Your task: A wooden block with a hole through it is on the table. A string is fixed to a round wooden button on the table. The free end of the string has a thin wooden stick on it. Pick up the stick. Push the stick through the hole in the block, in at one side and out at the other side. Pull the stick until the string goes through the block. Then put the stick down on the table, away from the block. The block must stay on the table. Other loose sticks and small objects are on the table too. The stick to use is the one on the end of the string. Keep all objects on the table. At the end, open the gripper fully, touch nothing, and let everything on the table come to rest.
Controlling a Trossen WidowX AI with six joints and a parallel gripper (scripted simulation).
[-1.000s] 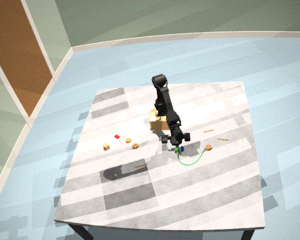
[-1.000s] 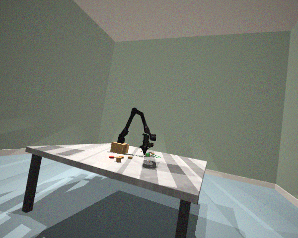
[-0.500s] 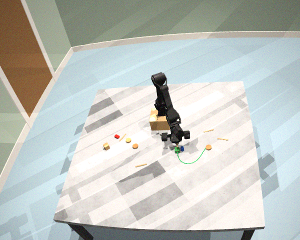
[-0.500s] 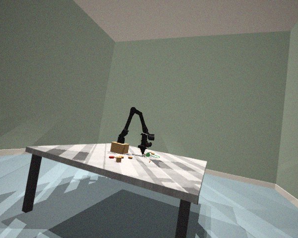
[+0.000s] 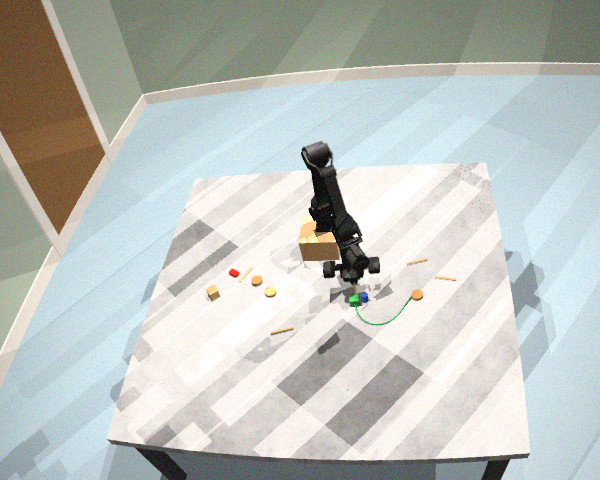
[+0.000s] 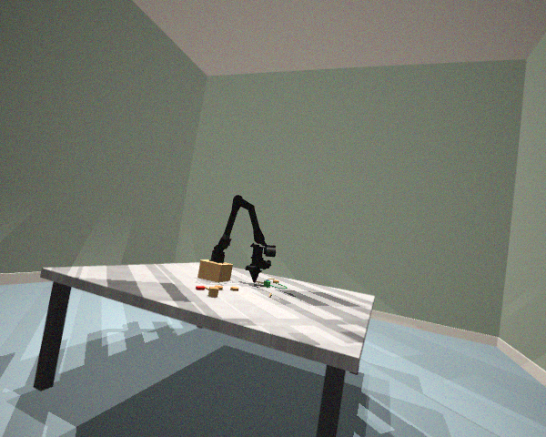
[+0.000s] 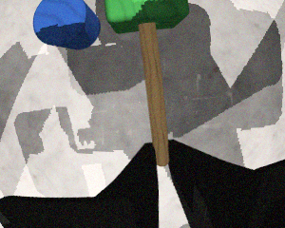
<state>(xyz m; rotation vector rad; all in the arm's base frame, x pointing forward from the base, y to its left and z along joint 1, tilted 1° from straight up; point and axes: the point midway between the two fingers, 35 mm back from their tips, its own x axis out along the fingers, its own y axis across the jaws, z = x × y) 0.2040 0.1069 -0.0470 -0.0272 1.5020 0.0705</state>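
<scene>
Right now the blue cylinder is 6 cm ahead of my gripper tip, 4 cm to the left of it and 1 cm above it. The rest, counted from my gripper tip: green cube: 8 cm ahead, 1 cm above; round wooden button: 6 cm ahead, 21 cm to the left; thin wooden stick: 5 cm ahead, 1 cm above.
</scene>
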